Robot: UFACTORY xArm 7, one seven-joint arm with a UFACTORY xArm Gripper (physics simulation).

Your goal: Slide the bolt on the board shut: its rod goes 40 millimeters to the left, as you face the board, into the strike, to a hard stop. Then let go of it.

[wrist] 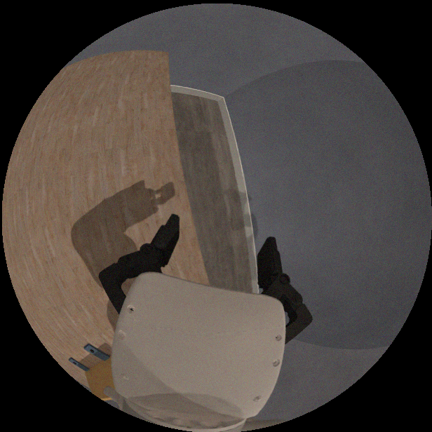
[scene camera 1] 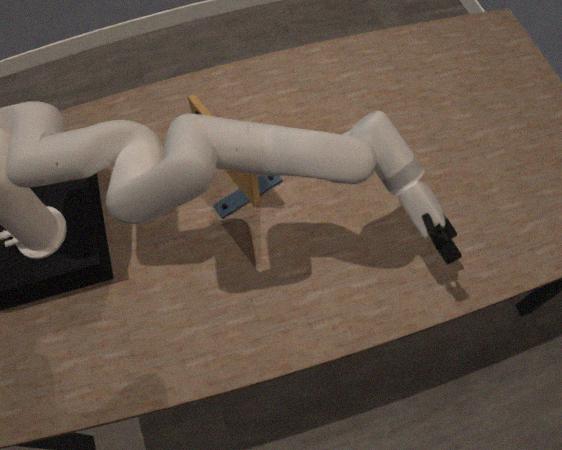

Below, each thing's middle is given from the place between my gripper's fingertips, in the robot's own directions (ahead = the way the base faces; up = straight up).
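There is the wooden board [scene camera 1: 250, 186], and measured from my hand it sits 44 cm to the left, 13 cm below and 32 cm behind.
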